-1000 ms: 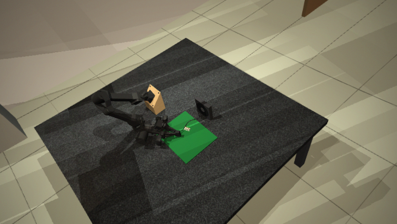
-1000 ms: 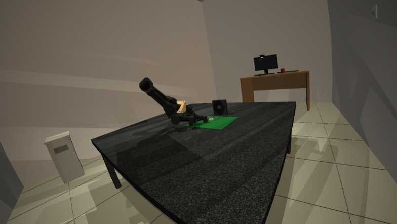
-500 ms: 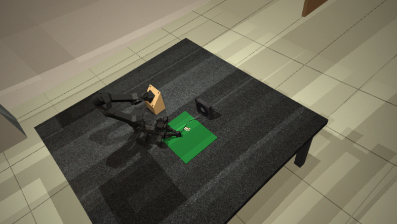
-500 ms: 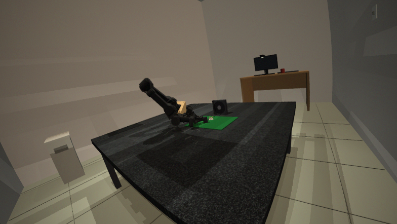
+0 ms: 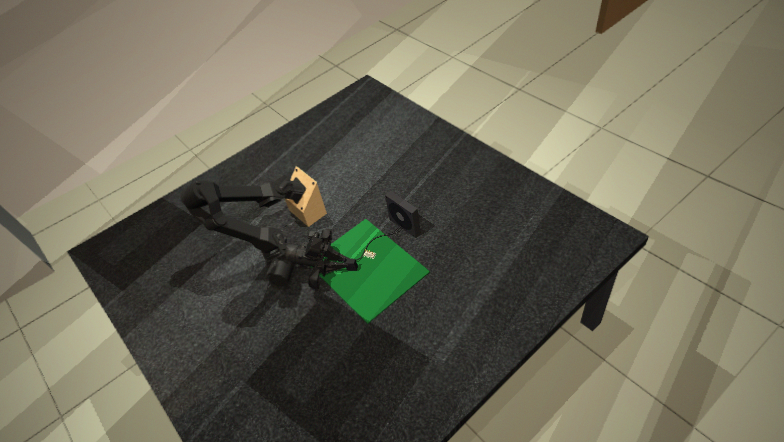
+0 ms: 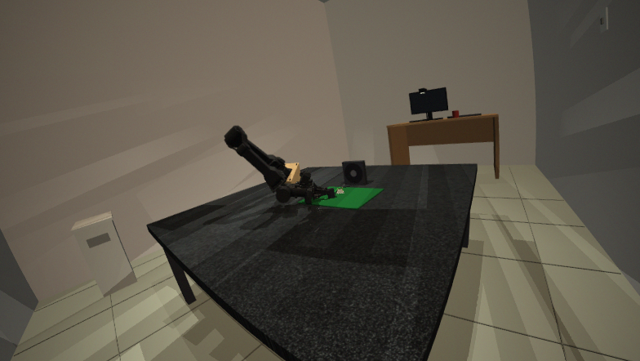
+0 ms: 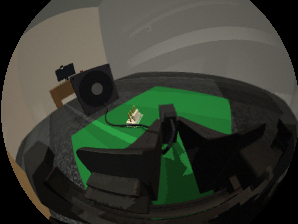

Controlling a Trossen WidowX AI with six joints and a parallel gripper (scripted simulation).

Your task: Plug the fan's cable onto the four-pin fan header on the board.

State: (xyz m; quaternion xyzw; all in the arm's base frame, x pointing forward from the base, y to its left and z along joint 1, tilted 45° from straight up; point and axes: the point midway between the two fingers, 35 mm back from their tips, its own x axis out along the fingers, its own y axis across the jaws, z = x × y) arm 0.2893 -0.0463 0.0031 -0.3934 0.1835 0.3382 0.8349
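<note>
Now: the dark fan plug 10 mm below my gripper tip. From my gripper tip the other things lie so: black fan (220 mm to the left, 30 mm behind, 20 mm above); green board (50 mm below, 40 mm to the left, 30 mm ahead).
</note>
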